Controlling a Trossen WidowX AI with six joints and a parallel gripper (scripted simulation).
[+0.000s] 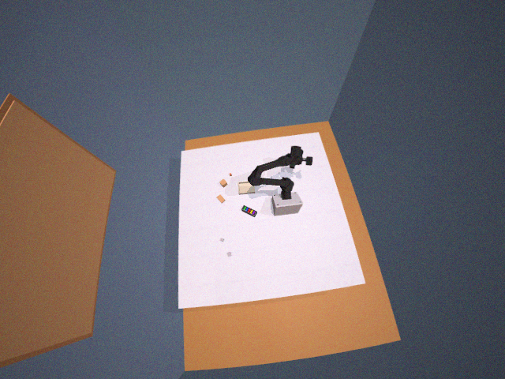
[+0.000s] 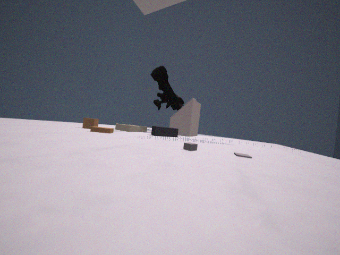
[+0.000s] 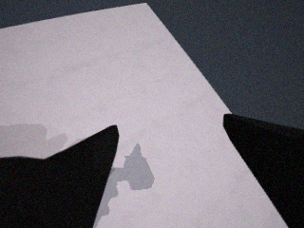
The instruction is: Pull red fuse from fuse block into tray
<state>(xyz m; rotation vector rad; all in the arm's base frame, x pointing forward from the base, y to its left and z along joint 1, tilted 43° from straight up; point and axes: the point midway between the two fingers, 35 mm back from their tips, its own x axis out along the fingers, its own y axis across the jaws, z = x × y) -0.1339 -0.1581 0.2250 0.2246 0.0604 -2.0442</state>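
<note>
The tray is 44 cm ahead of my gripper tip, 19 cm below it and 14 cm to the left of it. Round my gripper tip: red fuse (42 cm ahead, 34 cm to the left, 17 cm below).
</note>
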